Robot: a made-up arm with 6 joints.
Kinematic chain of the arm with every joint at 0, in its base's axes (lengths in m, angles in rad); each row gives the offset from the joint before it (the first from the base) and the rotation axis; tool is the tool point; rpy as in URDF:
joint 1: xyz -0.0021 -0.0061 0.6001 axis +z
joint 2: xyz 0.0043 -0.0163 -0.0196 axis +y
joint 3: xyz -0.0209 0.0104 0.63 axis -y
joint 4: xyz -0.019 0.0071 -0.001 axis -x
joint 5: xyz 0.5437 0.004 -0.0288 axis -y
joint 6: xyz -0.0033 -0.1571 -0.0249 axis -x
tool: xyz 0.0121 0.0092 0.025 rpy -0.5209 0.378 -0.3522
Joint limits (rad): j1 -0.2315..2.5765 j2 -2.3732..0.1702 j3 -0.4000..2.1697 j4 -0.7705..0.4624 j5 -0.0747..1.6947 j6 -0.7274..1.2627
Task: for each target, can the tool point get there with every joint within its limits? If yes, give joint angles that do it. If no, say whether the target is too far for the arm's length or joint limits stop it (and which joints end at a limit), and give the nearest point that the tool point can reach.
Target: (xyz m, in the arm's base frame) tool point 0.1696 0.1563 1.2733
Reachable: yes | joints 1.3624 -0.4962 -0.1183 -0.2004 1.3035 0.0554
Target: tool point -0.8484 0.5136 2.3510
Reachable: no: too far | nearest point -0.5595 0.0624 1.6319 | short by 0.897 m
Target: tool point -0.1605 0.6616 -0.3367
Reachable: no: joint limits stop it (at a limit: joint 1, joint 2, joint 3, joint 4, joint 5, joint 6) | nearest point -0.6321 0.0901 -0.3892 | short by 0.743 m
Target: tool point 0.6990 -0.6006 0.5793
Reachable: yes | joints 2.3329 -2.1581 0.4224 -0.5315 0.7322 0.6097
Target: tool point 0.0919 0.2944 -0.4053
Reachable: no: joint limits stop it (at a limit: joint 1, joint 2, joint 3, joint 4, joint 5, joint 6) | nearest point 0.4634 -0.1195 -0.4123 | short by 0.556 m
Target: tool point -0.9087 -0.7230 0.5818
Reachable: yes | joints 0.5644 -1.6860 1.3971 -0.2155 0.2161 0.5323
